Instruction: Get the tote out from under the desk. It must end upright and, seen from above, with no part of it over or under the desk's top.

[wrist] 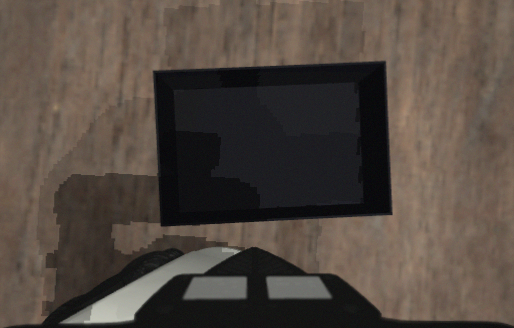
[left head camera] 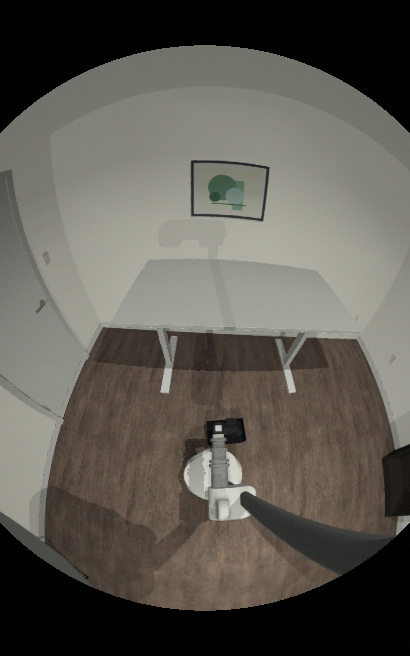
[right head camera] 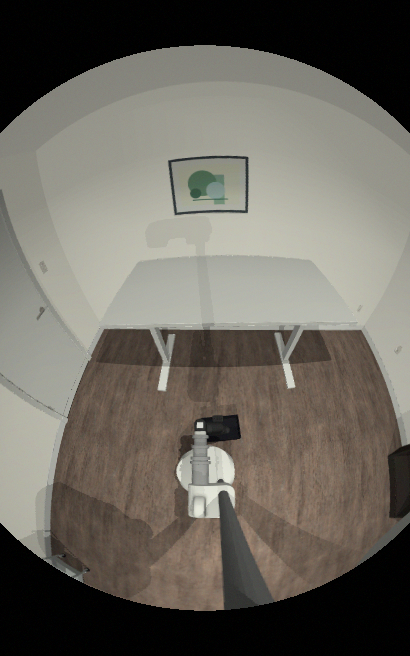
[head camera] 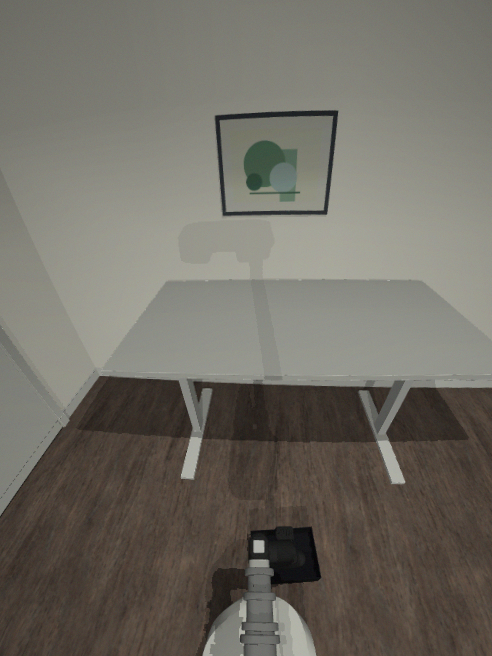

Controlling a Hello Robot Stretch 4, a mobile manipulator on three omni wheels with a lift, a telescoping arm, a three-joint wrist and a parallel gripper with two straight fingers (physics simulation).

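Frame: origin at the robot's base, x ahead, y left, z up, level; metres.
Where they show: gripper, fingertip midpoint: [wrist: 253, 271].
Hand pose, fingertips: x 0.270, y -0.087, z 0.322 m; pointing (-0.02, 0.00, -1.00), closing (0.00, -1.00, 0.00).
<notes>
Each offset is from my fingertips to the centre of the thing. "pt": to the spot under its first point. Level surfaces: height alone.
The black tote @[0.081 m ahead, 0.028 m right, 0.298 m down] [head camera: 311, 556] [left head camera: 241, 436] [right head camera: 235, 428] [wrist: 270, 150] stands upright on the floor between the robot's base and the desk @[0.602 m up] [head camera: 338, 328] [left head camera: 275, 300] [right head camera: 270, 292]. A stretch of floor shows between the tote and the desk's front edge, and the tote is clear of the desktop. In the wrist view its open top faces up and its whole rim shows. My gripper [wrist: 253, 271] is shut and holds nothing. It hangs above the floor, pointing down, with its tips below the tote's near wall in the wrist picture. In the head views the wrist covers part of the tote and hides the fingertips.
The desk's left foot [head camera: 191, 458] [left head camera: 167, 380] [right head camera: 163, 377] and right foot [head camera: 390, 463] [left head camera: 289, 381] [right head camera: 288, 376] reach forward on the floor, beyond the tote. A dark box [left head camera: 397, 482] [right head camera: 400, 482] stands at the far right. A door @[pt 0.470 m ahead, 1.561 m left, 0.488 m up] [left head camera: 30, 330] [right head camera: 30, 340] is at the left.
</notes>
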